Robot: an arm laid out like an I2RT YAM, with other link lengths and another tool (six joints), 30 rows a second.
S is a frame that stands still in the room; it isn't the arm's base.
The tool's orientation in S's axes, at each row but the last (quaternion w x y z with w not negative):
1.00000 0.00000 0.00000 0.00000
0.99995 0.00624 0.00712 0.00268
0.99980 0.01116 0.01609 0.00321
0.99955 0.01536 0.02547 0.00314
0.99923 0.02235 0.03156 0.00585
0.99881 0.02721 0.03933 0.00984
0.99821 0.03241 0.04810 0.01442
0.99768 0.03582 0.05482 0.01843
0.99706 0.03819 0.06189 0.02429
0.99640 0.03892 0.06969 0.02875
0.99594 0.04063 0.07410 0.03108
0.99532 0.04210 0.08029 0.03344
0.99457 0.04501 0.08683 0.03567
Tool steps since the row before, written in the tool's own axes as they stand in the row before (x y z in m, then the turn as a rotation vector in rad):
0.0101 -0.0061 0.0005 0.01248 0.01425 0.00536
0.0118 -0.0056 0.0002 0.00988 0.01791 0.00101
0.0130 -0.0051 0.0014 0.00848 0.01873 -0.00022
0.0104 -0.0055 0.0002 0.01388 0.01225 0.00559
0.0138 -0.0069 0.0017 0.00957 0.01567 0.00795
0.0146 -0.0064 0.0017 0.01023 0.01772 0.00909
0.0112 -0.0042 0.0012 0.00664 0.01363 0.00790
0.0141 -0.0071 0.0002 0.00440 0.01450 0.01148
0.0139 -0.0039 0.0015 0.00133 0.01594 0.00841
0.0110 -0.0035 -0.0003 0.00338 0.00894 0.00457
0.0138 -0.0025 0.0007 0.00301 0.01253 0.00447
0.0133 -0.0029 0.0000 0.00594 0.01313 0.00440
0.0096 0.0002 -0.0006 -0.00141 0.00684 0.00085
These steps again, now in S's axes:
0.0101 -0.0061 0.0005 0.01248 0.01425 0.00536
0.0118 -0.0055 0.0000 0.00980 0.01795 0.00109
0.0131 -0.0050 0.0009 0.00835 0.01879 -0.00007
0.0104 -0.0054 -0.0005 0.01408 0.01217 0.00525
0.0140 -0.0068 0.0005 0.00989 0.01543 0.00803
0.0148 -0.0062 0.0002 0.01061 0.01743 0.00923
0.0114 -0.0039 -0.0002 0.00702 0.01331 0.00812
0.0143 -0.0065 -0.0018 0.00517 0.01383 0.01197
0.0141 -0.0033 -0.0005 0.00168 0.01533 0.00942
0.0110 -0.0028 -0.0021 0.00352 0.00877 0.00478
0.0139 -0.0016 -0.0015 0.00294 0.01233 0.00504
0.0133 -0.0019 -0.0023 0.00578 0.01314 0.00457
0.0093 0.0010 -0.0022 -0.00167 0.00661 0.00173

